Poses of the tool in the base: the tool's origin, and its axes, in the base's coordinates. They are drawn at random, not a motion.
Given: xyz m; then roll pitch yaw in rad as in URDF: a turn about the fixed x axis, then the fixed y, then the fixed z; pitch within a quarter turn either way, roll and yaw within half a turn.
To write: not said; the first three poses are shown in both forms.
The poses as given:
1: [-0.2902, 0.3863, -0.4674, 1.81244, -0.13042, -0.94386]
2: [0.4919, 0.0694, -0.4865, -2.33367, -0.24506, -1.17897]
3: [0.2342, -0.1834, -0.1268, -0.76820, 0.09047, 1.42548]
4: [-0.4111, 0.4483, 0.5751, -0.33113, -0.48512, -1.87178]
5: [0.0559, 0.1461, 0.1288, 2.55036, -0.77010, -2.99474]
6: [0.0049, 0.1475, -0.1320, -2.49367, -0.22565, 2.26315]
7: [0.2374, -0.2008, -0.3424, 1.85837, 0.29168, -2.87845]
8: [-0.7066, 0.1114, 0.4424, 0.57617, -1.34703, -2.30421]
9: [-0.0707, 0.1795, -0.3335, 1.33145, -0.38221, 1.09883]
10: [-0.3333, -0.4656, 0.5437, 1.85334, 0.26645, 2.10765]
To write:
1: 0.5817, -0.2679, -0.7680, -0.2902; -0.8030, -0.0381, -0.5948, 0.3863; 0.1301, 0.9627, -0.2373, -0.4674; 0, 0, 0, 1
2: 0.3705, -0.5717, 0.7321, 0.4919; -0.8966, -0.4260, 0.1211, 0.0694; 0.2426, -0.7013, -0.6704, -0.4865; 0, 0, 0, 1
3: 0.1442, -0.7207, -0.6781, 0.2342; 0.9854, 0.0420, 0.1649, -0.1834; -0.0903, -0.6920, 0.7162, -0.1268; 0, 0, 0, 1
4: -0.2623, 0.8582, 0.4412, -0.4111; -0.8449, -0.4251, 0.3248, 0.4483; 0.4663, -0.2876, 0.8366, 0.5751; 0, 0, 0, 1
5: -0.7101, 0.2624, -0.6534, 0.0559; -0.1050, 0.8781, 0.4668, 0.1461; 0.6962, 0.4001, -0.5960, 0.1288; 0, 0, 0, 1
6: -0.6222, 0.5275, -0.5784, 0.0049; 0.7502, 0.6129, -0.2479, 0.1475; 0.2237, -0.5882, -0.7771, -0.1320; 0, 0, 0, 1
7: -0.9248, -0.3400, -0.1707, 0.2374; -0.2491, 0.2021, 0.9471, -0.2008; -0.2876, 0.9184, -0.2716, -0.3424; 0, 0, 0, 1
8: -0.1485, 0.9786, 0.1426, -0.7066; -0.1649, -0.1667, 0.9721, 0.1114; 0.9751, 0.1209, 0.1861, 0.4424; 0, 0, 0, 1
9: 0.4218, -0.3759, 0.8251, -0.0707; 0.8264, -0.2149, -0.5204, 0.1795; 0.3730, 0.9014, 0.2200, -0.3335; 0, 0, 0, 1
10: -0.4934, 0.1103, 0.8628, -0.3333; 0.8290, 0.3599, 0.4281, -0.4656; -0.2633, 0.9265, -0.2690, 0.5437; 0, 0, 0, 1
